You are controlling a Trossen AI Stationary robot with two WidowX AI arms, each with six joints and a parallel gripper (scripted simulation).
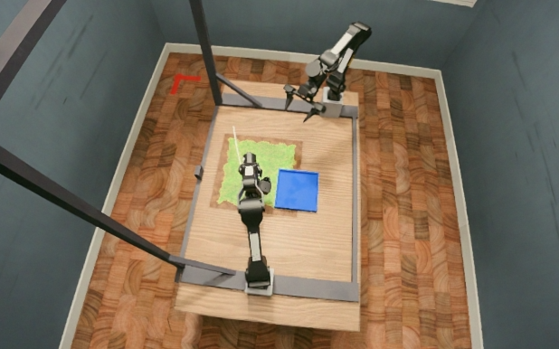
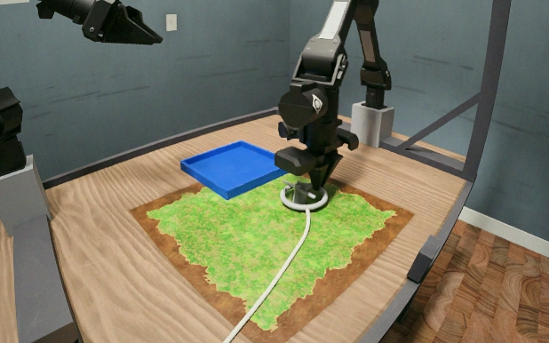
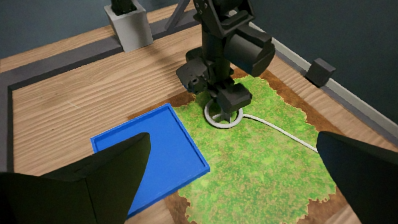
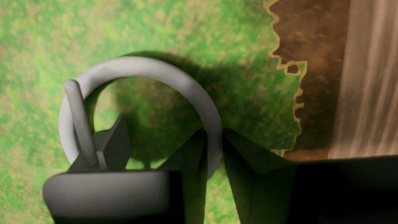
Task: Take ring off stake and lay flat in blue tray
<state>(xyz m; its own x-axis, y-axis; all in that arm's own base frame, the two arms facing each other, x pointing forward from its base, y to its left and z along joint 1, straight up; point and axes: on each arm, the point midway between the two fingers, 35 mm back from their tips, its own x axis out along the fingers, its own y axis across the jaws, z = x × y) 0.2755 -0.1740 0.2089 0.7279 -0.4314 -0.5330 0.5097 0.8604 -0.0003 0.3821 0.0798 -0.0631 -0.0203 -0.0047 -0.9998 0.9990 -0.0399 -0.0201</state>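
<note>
My right gripper is now 4 cm to the right of the ring, 3 cm above it and 1 cm past it. The rest, counted from my right hand: grey stake (5 cm to the left, 2 cm below, 1 cm behind); then blue tray (18 cm ahead, 10 cm to the left, 4 cm below); then green grass mat (12 cm to the left, 6 cm below, 3 cm behind).
</note>
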